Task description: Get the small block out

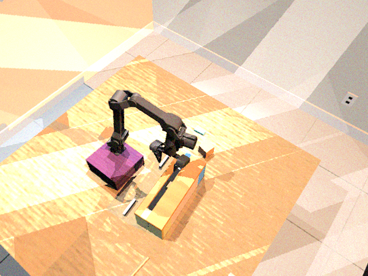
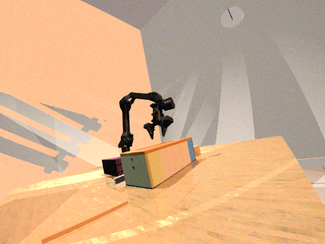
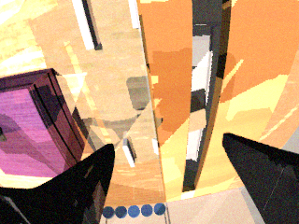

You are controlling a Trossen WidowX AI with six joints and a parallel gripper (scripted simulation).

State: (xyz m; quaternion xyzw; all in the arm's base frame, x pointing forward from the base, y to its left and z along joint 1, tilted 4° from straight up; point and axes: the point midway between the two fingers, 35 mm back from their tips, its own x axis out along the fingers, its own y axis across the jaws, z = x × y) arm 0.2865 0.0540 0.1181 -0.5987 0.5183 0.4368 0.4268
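The long orange box is 100 mm below my gripper tip, 50 mm to the right of it and 30 mm ahead of it. Also, from my gripper tip: orange cube 270 mm to the left, 130 mm below, 30 mm ahead; then green flat piece 350 mm to the left, 160 mm below, 70 mm behind; then thin stick 420 mm to the right, 180 mm ahead, 160 mm below.
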